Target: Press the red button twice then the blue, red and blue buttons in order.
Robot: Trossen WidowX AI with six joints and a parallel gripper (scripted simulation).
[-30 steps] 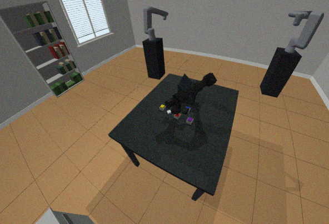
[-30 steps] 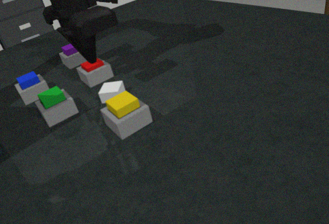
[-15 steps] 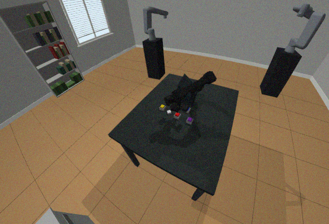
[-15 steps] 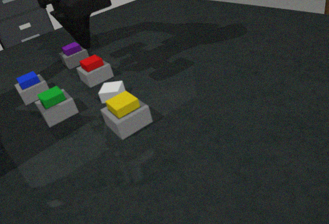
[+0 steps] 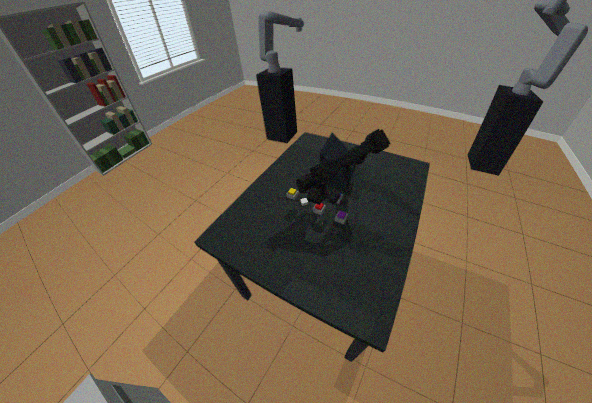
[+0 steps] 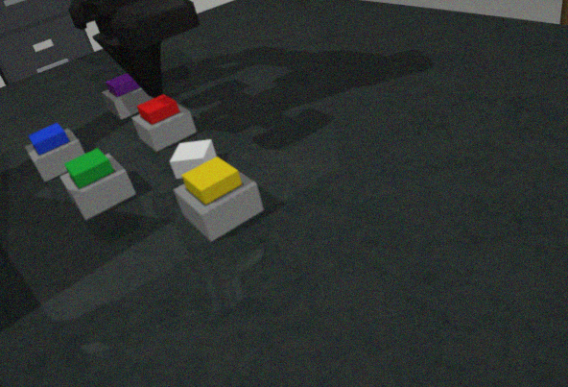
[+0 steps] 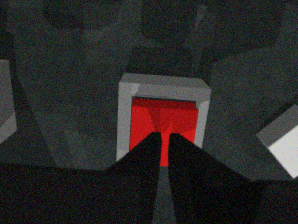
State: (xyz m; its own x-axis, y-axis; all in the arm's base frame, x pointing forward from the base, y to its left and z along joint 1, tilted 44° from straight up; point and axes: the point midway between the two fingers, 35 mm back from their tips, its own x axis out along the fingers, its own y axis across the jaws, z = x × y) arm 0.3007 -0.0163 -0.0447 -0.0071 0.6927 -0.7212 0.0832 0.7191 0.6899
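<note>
Now: the red button 1 cm below my gripper tip. The rest, counted from my gripper tip: green button: 10 cm behind, 5 cm to the right, 1 cm below; then small white block: 9 cm to the right, 4 cm below, 2 cm behind; then purple button: 12 cm to the left, 1 cm below, 1 cm ahead.
</note>
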